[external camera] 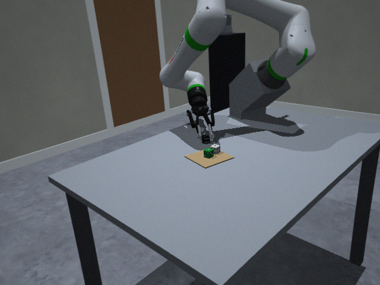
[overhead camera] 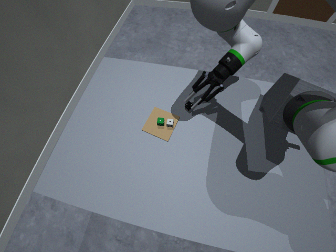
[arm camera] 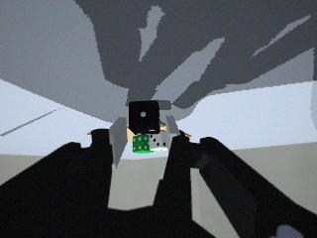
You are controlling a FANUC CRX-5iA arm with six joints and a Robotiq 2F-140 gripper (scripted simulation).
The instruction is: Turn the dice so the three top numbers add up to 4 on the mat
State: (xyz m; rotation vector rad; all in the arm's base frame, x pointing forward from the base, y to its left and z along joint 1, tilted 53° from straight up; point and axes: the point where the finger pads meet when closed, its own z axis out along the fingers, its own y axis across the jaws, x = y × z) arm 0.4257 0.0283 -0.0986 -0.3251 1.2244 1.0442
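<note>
My gripper is now 1 cm short of the black die, 2 cm to the right of it and 3 cm above it. From my hand the other things lie so: tan mat 12 cm ahead, 14 cm to the left, 4 cm below; white die 7 cm ahead, 14 cm to the left, 2 cm below; green die 12 cm ahead, 14 cm to the left, 2 cm below.
</note>
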